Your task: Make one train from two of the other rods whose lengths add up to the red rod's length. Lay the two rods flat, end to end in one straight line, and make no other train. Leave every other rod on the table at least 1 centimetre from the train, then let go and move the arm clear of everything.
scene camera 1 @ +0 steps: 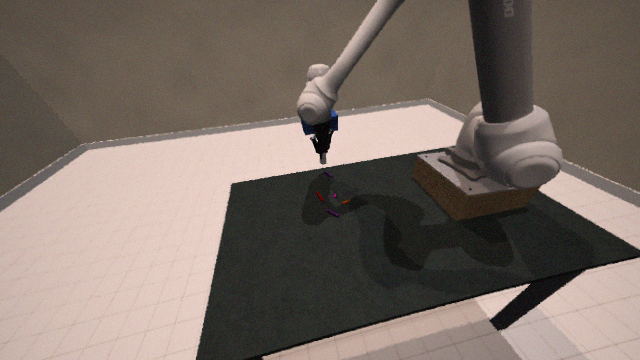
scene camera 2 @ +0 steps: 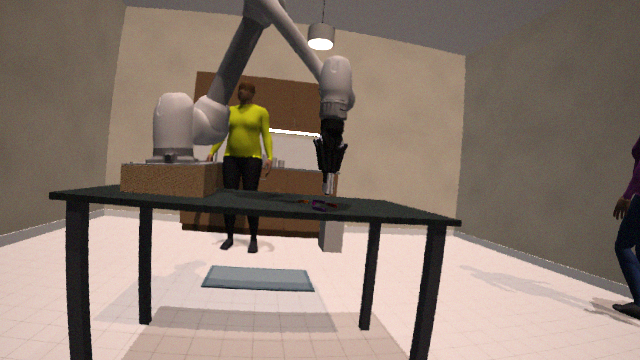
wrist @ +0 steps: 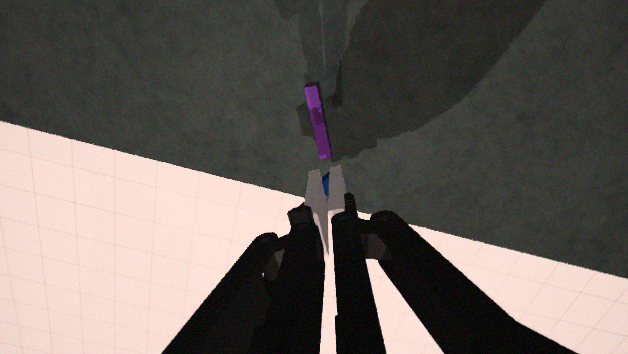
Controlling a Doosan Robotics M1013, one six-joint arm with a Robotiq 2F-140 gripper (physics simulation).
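Places are measured from the arm's base along level axes (x ahead, y left, z up), in millimetres.
Pixels of known places: gripper, fingertip midpoint: (scene camera 1: 323,163) (scene camera 2: 327,193) (wrist: 328,185); arm's base, origin of the base link: (scene camera 1: 469,166) (scene camera 2: 173,162).
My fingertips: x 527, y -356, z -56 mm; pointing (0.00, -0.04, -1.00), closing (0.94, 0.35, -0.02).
For each thing: its top centre in the pictures, then the offset to it from my fingertips. Level surfaces: height alone.
- small blue rod, middle of its top: (wrist: 328,186) 1 mm back, 2 mm left, 6 mm up
- red rod, middle of its top: (scene camera 1: 319,195) 83 mm ahead, 175 mm left, 49 mm down
- small magenta rod, middle of its top: (scene camera 1: 335,195) 17 mm ahead, 197 mm left, 49 mm down
- orange rod, middle of its top: (scene camera 1: 345,201) 11 mm back, 252 mm left, 49 mm down
- second purple rod, middle of its top: (scene camera 1: 332,212) 67 mm ahead, 290 mm left, 49 mm down
- dark table, its level: 59 mm down
My gripper (scene camera 1: 323,161) (scene camera 2: 328,192) (wrist: 328,185) is shut on a small blue rod (wrist: 326,184), above the table near its far edge. A purple rod (wrist: 317,122) (scene camera 1: 328,174) lies flat just ahead of the fingertips in the wrist view. In scene camera 1, the red rod (scene camera 1: 320,196) lies nearer that camera, with a small magenta rod (scene camera 1: 335,195) and an orange rod (scene camera 1: 346,202) to its right. A second purple rod (scene camera 1: 333,213) lies nearest that camera. In scene camera 2 the rods are small and overlap, so their gaps cannot be told.
The dark table (scene camera 1: 280,280) (scene camera 2: 165,201) carries the arm's brown base block (scene camera 1: 440,192) (scene camera 2: 165,179). Its far edge runs below the gripper in the wrist view. A blue object (scene camera 1: 334,121) shows behind the gripper. A person in yellow (scene camera 2: 247,131) stands behind the table.
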